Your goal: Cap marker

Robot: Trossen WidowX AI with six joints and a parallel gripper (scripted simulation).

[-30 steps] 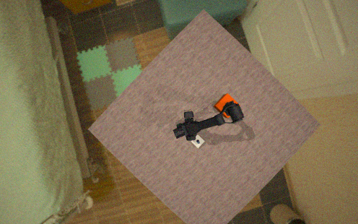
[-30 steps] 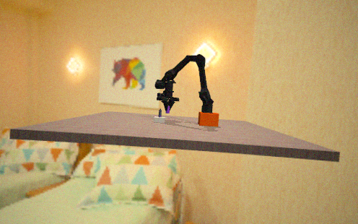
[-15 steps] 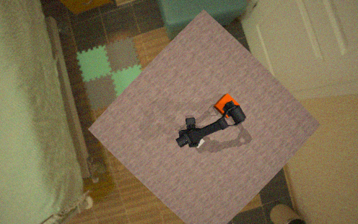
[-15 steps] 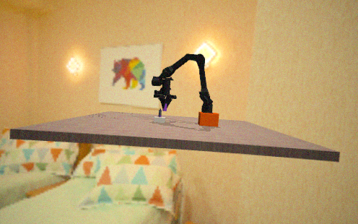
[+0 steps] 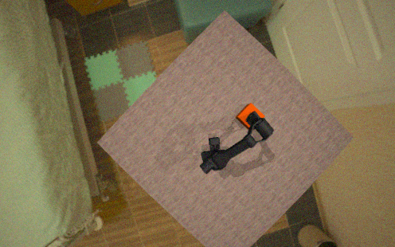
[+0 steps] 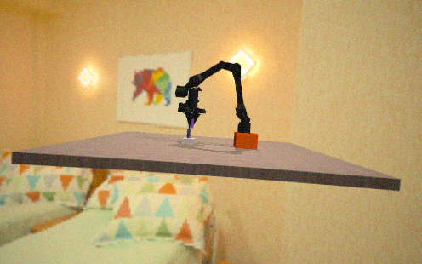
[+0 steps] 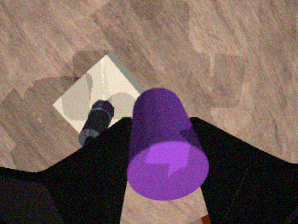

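Right now the holder block is 2 cm ahead of my gripper tip, 5 cm to the left of it and 9 cm below it. Round my gripper tip: marker cap 1 cm above.
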